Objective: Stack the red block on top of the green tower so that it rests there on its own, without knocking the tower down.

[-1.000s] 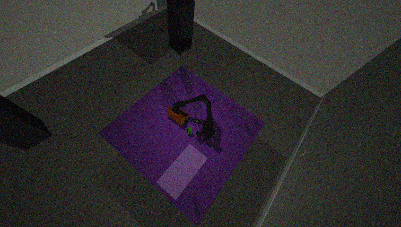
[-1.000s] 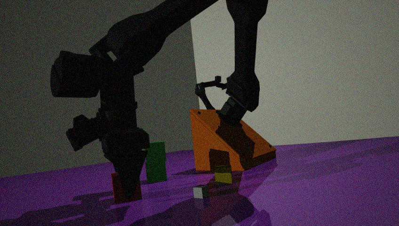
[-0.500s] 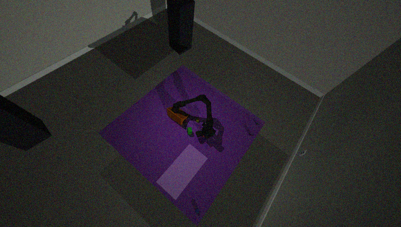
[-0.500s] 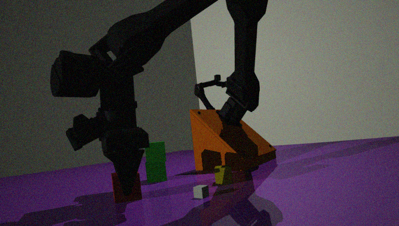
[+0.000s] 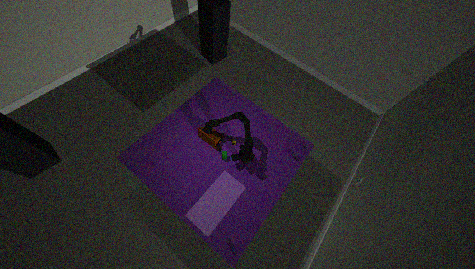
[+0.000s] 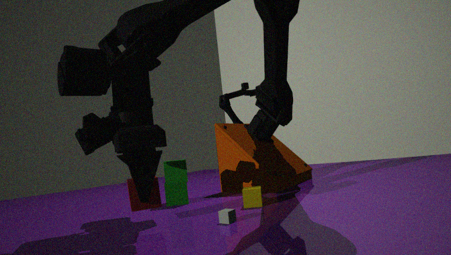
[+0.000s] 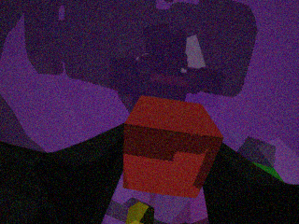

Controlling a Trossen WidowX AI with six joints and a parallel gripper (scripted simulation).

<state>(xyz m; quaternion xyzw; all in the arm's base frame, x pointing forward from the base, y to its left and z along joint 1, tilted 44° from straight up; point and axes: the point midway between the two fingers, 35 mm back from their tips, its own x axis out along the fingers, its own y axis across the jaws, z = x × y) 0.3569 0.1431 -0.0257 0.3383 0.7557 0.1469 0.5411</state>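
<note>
Now: the small white cube 7 cm behind my gripper tip, 11 cm to the left of it and 3 cm below it. Round my gripper tip: red block: 1 cm above; then yellow block: 16 cm behind, 7 cm to the left, 2 cm below.
</note>
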